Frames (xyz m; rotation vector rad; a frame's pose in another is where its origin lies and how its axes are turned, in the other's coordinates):
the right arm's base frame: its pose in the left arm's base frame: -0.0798 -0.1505 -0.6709 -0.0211 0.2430 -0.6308
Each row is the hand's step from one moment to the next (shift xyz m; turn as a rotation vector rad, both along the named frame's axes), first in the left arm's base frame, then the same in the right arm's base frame.
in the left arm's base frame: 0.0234 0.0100 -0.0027 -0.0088 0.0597 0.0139
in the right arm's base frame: 0.0130 0.0219 0.0022 -0.0449 0.0418 0.0082
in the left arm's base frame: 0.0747 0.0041 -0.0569 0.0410 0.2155 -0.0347
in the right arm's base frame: 0.0683 0.0520 -0.0382 -0.0868 0.2013 -0.0359
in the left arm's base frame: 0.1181 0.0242 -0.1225 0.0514 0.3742 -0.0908
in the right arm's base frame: 0.1047 0.0996 -0.0930 -0.1594 0.3408 -0.0966
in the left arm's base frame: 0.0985 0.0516 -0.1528 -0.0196 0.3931 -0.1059
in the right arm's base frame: 0.0800 0.1132 -0.1284 -0.2226 0.3162 -0.1287
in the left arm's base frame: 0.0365 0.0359 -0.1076 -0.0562 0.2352 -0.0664
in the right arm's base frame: 0.0309 0.0603 -0.0980 -0.1672 0.1636 -0.0903
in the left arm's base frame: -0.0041 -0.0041 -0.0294 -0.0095 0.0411 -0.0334
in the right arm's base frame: 0.0056 -0.0030 -0.0293 -0.0242 0.0308 -0.0369
